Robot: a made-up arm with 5 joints. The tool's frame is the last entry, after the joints. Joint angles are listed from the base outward. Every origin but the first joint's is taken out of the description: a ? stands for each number. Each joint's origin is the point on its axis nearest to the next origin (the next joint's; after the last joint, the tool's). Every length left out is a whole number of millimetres.
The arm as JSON. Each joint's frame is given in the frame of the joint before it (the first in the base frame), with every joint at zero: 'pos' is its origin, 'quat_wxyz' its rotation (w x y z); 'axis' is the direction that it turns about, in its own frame. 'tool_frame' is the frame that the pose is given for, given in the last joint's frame.
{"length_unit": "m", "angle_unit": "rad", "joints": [
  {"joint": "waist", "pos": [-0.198, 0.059, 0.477], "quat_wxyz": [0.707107, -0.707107, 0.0, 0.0], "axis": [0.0, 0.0, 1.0]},
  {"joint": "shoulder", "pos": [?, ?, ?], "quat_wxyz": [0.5, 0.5, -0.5, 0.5], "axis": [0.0, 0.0, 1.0]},
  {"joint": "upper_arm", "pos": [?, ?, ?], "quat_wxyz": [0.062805, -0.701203, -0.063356, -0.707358], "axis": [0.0, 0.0, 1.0]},
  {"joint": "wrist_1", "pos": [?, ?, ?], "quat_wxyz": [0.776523, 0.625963, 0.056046, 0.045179], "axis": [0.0, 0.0, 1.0]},
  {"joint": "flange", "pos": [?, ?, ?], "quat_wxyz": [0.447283, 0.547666, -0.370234, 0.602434], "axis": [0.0, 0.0, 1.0]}
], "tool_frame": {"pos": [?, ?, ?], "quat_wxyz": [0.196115, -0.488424, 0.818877, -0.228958]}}
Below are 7 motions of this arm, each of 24 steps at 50 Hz.
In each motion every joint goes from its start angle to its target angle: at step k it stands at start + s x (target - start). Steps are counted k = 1, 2, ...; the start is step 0. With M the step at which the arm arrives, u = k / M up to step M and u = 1 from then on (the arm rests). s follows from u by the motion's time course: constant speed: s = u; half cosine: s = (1 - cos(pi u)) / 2; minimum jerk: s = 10 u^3 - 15 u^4 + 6 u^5.
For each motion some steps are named. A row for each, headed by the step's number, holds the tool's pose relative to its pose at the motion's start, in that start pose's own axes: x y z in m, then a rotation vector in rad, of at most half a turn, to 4 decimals.
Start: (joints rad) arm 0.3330 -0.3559 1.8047 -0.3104 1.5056
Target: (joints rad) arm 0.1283 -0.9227 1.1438 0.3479 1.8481
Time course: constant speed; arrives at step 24
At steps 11, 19, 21, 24:
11: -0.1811 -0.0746 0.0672 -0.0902 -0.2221 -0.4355
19: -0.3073 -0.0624 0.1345 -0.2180 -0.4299 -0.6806
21: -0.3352 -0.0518 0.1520 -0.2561 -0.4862 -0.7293
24: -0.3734 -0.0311 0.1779 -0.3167 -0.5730 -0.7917

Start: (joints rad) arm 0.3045 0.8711 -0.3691 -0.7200 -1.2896
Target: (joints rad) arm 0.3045 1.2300 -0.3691 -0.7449 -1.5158
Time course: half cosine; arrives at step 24
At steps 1, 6, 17, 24:
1: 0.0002 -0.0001 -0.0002 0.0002 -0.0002 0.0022
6: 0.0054 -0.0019 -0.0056 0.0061 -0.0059 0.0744
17: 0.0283 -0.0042 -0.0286 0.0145 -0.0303 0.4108
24: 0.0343 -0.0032 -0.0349 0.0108 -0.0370 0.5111

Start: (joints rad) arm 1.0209 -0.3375 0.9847 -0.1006 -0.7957
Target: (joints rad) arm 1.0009 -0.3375 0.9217 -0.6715 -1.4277
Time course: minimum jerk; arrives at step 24
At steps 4, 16, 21, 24:
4: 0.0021 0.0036 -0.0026 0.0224 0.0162 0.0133
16: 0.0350 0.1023 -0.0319 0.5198 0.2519 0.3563
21: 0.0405 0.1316 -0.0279 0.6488 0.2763 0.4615
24: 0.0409 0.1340 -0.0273 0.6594 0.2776 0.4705

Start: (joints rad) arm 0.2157 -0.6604 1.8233 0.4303 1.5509
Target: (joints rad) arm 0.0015 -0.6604 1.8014 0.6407 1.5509
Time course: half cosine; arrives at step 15
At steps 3, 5, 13, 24:
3: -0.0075 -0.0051 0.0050 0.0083 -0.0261 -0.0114
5: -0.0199 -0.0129 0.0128 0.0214 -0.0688 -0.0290
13: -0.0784 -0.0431 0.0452 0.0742 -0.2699 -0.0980
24: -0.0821 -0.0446 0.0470 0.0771 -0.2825 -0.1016

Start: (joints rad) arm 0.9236 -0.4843 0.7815 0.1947 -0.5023
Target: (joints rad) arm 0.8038 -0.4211 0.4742 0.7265 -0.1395
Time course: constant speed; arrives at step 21
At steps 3, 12, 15, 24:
3: -0.0152 0.0064 0.0056 -0.0731 -0.0741 -0.0818
12: -0.0627 0.0383 0.0207 -0.3013 -0.2876 -0.3169
15: -0.0782 0.0532 0.0247 -0.3807 -0.3557 -0.3907
24: -0.1072 0.0890 0.0303 -0.5451 -0.4867 -0.5289

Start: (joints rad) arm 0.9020 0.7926 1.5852 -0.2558 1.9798
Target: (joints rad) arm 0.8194 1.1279 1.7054 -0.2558 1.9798
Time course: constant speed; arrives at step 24
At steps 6, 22, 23, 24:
6: 0.0027 0.0017 -0.0064 0.0773 -0.0404 0.0114
22: 0.0149 0.0149 -0.0168 0.2794 -0.1553 0.0578
23: 0.0159 0.0160 -0.0171 0.2919 -0.1628 0.0615
24: 0.0169 0.0173 -0.0173 0.3042 -0.1704 0.0652

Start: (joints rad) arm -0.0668 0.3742 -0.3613 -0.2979 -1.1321
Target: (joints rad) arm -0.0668 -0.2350 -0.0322 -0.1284 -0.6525
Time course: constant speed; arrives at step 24
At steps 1, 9, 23, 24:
1: -0.0046 -0.0024 0.0061 -0.0158 0.0165 -0.0212
9: -0.0352 -0.0157 0.0629 -0.1480 0.1448 -0.1747
23: -0.0512 -0.0185 0.1829 -0.3894 0.3555 -0.3700
24: -0.0501 -0.0181 0.1918 -0.4064 0.3699 -0.3803

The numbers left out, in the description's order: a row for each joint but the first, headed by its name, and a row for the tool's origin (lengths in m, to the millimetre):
shoulder: 0.017 0.004 0.0
upper_arm: 0.044 -0.008 0.0
wrist_1: 0.058 -0.299 0.0
flange: -0.125 -0.08 0.0
tool: 0.045 -0.168 0.0

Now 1 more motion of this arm.
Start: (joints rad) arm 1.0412 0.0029 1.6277 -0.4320 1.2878
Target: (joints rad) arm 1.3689 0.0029 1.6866 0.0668 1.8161
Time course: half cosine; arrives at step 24
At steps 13, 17, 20, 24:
13: 0.0441 -0.0002 -0.0777 0.2923 -0.2413 -0.0255
17: 0.0616 0.0071 -0.1221 0.4401 -0.3070 -0.0612
20: 0.0703 0.0138 -0.1484 0.5234 -0.3321 -0.0866
24: 0.0746 0.0182 -0.1627 0.5676 -0.3422 -0.1015

